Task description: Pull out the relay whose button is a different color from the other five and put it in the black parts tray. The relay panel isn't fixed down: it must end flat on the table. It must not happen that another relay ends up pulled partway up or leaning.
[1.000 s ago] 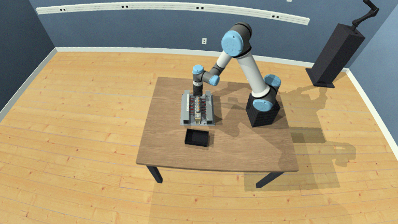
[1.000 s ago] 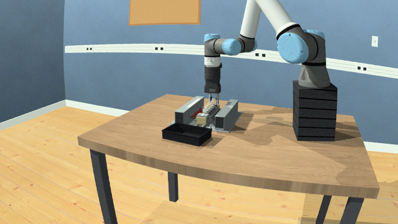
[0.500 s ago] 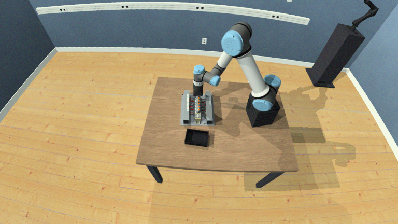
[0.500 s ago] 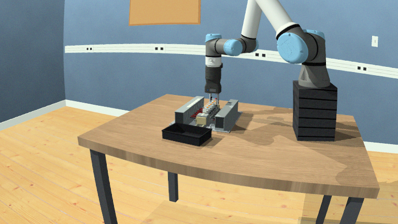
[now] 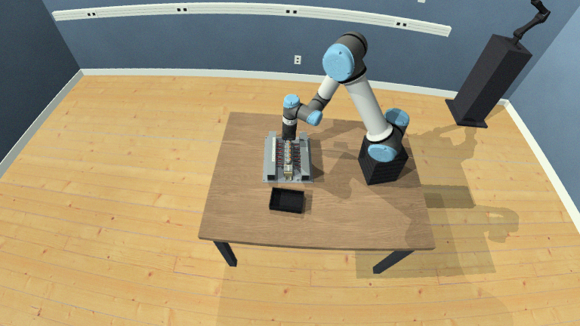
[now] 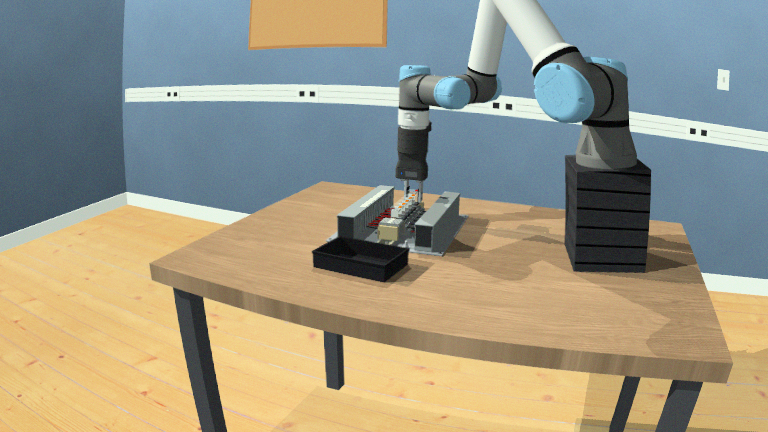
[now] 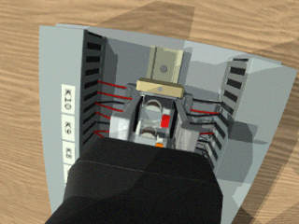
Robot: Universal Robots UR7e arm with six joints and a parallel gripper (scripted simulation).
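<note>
The relay is 1 cm below my hand. Also, from my hand: relay panel: 9 cm to the left, 3 cm below; then black parts tray: 1 cm behind, 36 cm to the left, 5 cm below.
</note>
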